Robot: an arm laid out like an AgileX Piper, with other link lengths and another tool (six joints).
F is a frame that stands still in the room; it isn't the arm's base.
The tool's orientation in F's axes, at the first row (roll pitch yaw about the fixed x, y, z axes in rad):
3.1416 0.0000 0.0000
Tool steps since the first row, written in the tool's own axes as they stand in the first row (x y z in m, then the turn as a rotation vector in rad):
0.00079 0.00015 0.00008 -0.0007 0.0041 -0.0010
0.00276 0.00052 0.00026 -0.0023 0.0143 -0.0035
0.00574 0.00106 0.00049 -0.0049 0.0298 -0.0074
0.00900 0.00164 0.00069 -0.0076 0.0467 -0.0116
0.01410 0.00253 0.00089 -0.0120 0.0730 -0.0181
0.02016 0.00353 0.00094 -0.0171 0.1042 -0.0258
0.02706 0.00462 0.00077 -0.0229 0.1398 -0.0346
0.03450 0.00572 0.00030 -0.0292 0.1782 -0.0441
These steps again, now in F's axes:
0.00079 -0.00015 -0.00008 -0.0007 -0.0041 0.0010
0.00276 -0.00052 -0.00026 -0.0023 -0.0143 0.0035
0.00574 -0.00106 -0.00049 -0.0049 -0.0298 0.0074
0.00900 -0.00164 -0.00069 -0.0076 -0.0467 0.0116
0.01410 -0.00253 -0.00089 -0.0120 -0.0730 0.0181
0.02016 -0.00353 -0.00094 -0.0171 -0.1042 0.0258
0.02706 -0.00462 -0.00077 -0.0229 -0.1398 0.0346
0.03450 -0.00572 -0.00030 -0.0292 -0.1782 0.0441

